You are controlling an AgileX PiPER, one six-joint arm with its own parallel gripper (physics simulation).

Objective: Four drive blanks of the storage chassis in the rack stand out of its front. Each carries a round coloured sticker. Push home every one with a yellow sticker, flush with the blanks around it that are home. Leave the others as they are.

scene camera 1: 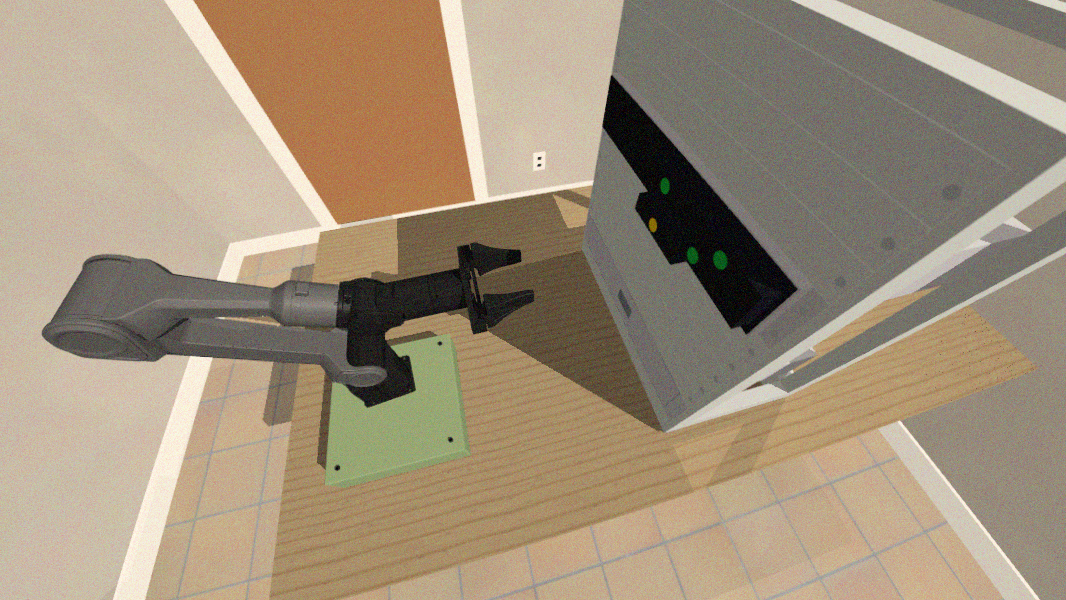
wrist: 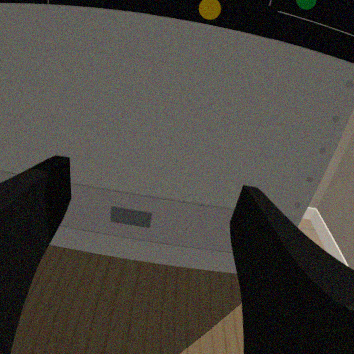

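The black storage chassis (scene camera 1: 622, 111) is set in the grey rack (scene camera 1: 634, 257) (wrist: 165, 115). A yellow sticker (scene camera 1: 652, 224) (wrist: 210, 8) sits on a dark blank that stands out at the chassis's lower edge. Three green stickers show in the scene view: one (scene camera 1: 664, 185) above and behind the yellow one, one (scene camera 1: 692, 254) to its lower right and one (scene camera 1: 719, 259) farther right. A green sticker (wrist: 306, 1) is cut by the wrist view's top edge. The blanks' outlines are too dark to tell apart well. My gripper (scene camera 1: 527, 275) (wrist: 153, 191) is open and empty, apart from the rack's front.
The arm stands on a light green base plate (scene camera 1: 402, 439) on a wooden table top (scene camera 1: 522, 506). The rack's lower front carries a small dark rectangle (scene camera 1: 625, 302) (wrist: 131, 216). A wall with an orange-brown door (scene camera 1: 350, 96) and a socket (scene camera 1: 538, 160) is behind.
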